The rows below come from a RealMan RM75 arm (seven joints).
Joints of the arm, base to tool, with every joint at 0 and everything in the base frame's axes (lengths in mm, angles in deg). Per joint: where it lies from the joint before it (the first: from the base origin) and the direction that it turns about. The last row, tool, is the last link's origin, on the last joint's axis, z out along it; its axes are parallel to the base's.
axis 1: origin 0 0 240.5 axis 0 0 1
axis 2: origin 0 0 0 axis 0 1 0
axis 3: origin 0 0 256 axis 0 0 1
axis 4: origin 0 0 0 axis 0 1 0
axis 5: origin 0 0 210 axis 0 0 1
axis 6: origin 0 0 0 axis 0 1 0
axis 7: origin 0 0 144 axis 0 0 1
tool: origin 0 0 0
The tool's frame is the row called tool.
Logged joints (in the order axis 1, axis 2, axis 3, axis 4, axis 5, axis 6, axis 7), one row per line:
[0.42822 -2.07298 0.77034 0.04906 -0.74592 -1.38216 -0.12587]
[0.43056 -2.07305 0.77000 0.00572 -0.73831 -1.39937 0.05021]
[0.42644 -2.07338 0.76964 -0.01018 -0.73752 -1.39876 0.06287]
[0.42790 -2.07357 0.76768 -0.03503 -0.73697 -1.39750 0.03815]
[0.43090 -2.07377 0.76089 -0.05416 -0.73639 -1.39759 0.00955]
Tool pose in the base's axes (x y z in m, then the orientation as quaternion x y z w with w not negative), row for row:
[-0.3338 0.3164 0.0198 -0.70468 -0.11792 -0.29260 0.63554]
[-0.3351 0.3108 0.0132 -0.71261 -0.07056 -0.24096 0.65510]
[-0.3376 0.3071 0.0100 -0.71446 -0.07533 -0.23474 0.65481]
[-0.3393 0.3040 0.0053 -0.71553 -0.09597 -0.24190 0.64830]
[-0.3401 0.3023 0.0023 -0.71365 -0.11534 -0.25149 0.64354]
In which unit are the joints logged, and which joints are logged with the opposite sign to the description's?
The joints are logged in radians. Opposite sign: axis 1, axis 5, axis 6.
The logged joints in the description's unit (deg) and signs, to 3 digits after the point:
[-24.535 -118.773 44.137 2.811 42.738 79.192 -7.212]
[-24.669 -118.777 44.118 0.328 42.302 80.178 2.877]
[-24.433 -118.796 44.097 -0.583 42.257 80.143 3.602]
[-24.517 -118.807 43.985 -2.007 42.225 80.071 2.186]
[-24.689 -118.818 43.596 -3.103 42.192 80.076 0.547]

